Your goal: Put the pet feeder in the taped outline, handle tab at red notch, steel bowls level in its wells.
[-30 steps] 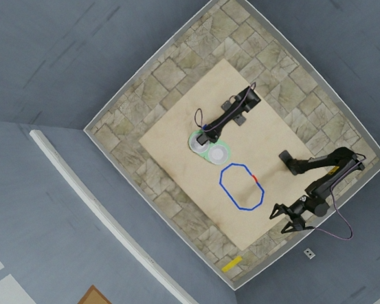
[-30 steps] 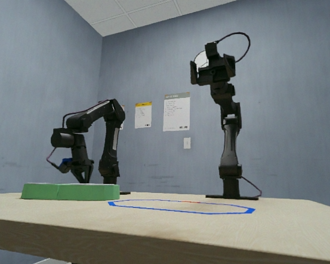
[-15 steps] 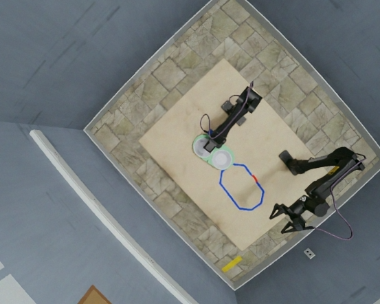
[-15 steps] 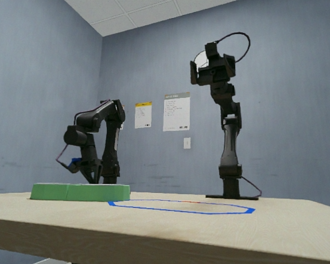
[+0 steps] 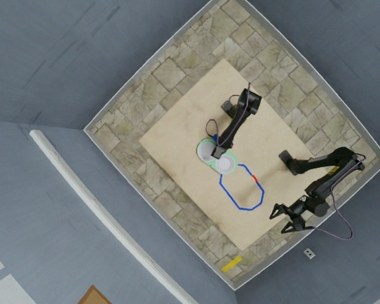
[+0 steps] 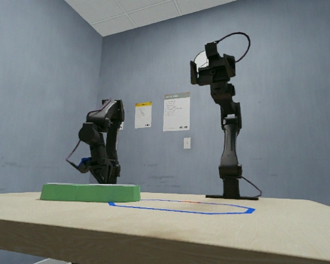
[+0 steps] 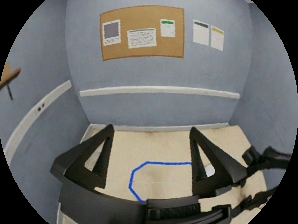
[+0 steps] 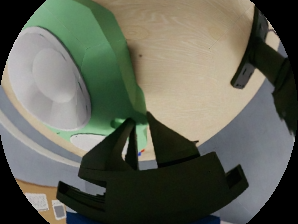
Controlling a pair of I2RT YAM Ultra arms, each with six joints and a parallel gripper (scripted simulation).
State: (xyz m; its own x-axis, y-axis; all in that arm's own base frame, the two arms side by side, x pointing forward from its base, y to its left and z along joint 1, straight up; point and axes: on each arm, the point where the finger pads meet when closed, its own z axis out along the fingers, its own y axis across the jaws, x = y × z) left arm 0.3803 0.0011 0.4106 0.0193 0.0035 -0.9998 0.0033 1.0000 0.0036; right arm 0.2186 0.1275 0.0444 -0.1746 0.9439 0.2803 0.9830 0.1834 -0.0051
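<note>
The feeder lies 80 mm ahead of my right hand, 20 mm below it and 10 mm to the left of it.
</note>
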